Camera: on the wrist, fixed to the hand. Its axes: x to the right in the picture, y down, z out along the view.
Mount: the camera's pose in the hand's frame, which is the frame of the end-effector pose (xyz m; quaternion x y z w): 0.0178 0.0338 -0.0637 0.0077 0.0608 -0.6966 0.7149
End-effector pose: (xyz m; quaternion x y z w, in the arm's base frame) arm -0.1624 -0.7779 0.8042 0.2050 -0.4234 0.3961 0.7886
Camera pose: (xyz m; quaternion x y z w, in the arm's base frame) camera -0.1514 -0.7076 0.7831 0.4234 -0.1089 -0.2504 0.8638
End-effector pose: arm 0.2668 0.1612 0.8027 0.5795 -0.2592 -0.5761 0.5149
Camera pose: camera 0.3398 0.1529 0.8135 -0.6338 -0.2452 0.7333 0.0219
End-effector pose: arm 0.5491 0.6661 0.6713 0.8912 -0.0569 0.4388 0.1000
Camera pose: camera 0.5044 0.6475 0.7277 0.6508 0.5896 0.2986 0.3737
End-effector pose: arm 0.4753 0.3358 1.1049 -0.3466 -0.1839 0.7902 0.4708
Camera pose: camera 0.4947 0.3325 1.0333 -0.1641 -0.3382 0.2173 0.9008
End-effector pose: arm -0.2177 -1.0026 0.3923 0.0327 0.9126 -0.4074 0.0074
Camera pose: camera -0.2324 -0.9317 0.4090 0.5875 -0.6725 0.3014 0.3342
